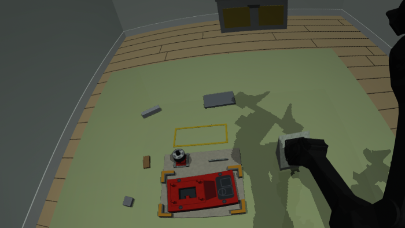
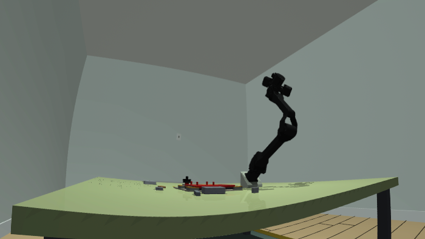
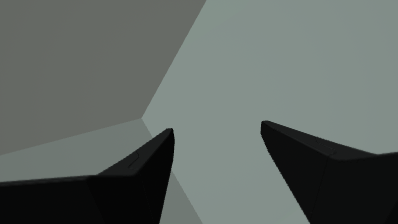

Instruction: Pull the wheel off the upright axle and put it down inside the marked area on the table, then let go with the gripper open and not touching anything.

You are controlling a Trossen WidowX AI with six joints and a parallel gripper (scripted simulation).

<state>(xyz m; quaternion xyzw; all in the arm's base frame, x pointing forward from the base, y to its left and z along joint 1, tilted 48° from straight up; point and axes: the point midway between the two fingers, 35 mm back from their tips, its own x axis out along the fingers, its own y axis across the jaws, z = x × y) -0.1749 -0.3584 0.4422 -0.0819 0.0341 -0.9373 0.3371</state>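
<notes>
My gripper tip is now 690 mm short of the brown block, 130 mm to the left of it and 630 mm above it. Round my gripper tip: small grey cube 740 mm ahead, 20 mm to the left, 630 mm below; grey bar 700 mm ahead, 360 mm to the right, 630 mm below.
</notes>
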